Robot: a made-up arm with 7 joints. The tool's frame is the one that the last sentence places.
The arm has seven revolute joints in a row. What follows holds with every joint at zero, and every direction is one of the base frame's. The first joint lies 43.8 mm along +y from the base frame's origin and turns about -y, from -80 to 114.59 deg. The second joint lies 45.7 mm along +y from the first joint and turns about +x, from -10 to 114.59 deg. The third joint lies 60.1 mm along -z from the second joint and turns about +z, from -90 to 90 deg. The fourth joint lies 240.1 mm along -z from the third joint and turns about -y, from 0 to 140 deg. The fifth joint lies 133.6 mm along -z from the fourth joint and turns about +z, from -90 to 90 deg. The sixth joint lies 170.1 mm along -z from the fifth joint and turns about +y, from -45 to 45 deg. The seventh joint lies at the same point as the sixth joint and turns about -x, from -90 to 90 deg. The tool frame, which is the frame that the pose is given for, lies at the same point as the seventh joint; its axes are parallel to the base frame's.
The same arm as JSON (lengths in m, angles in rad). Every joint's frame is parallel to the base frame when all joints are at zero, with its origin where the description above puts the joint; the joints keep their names.
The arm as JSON. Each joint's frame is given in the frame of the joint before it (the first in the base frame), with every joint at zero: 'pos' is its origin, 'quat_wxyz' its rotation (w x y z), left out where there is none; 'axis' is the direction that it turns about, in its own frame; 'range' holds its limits. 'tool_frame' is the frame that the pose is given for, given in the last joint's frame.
{"length_unit": "m", "angle_unit": "rad", "joints": [
  {"joint": "joint 1", "pos": [0.0, 0.0438, 0.0], "axis": [0.0, -1.0, 0.0], "range": [-1.3963, 2.0]},
  {"joint": "joint 2", "pos": [0.0, 0.0457, 0.0], "axis": [1.0, 0.0, 0.0], "range": [-0.1745, 2.0]},
  {"joint": "joint 3", "pos": [0.0, 0.0, -0.0601], "axis": [0.0, 0.0, 1.0], "range": [-1.5708, 1.5708]},
  {"joint": "joint 4", "pos": [0.0, 0.0, -0.2401], "axis": [0.0, -1.0, 0.0], "range": [0.0, 2.4435]},
  {"joint": "joint 5", "pos": [0.0, 0.0, -0.1336], "axis": [0.0, 0.0, 1.0], "range": [-1.5708, 1.5708]},
  {"joint": "joint 6", "pos": [0.0, 0.0, -0.1701], "axis": [0.0, 1.0, 0.0], "range": [-0.7854, 0.7854]},
  {"joint": "joint 7", "pos": [0.0, 0.0, 0.0], "axis": [-1.0, 0.0, 0.0], "range": [-1.5708, 1.5708]}
], "tool_frame": {"pos": [0.0, 0.0, 0.0]}}

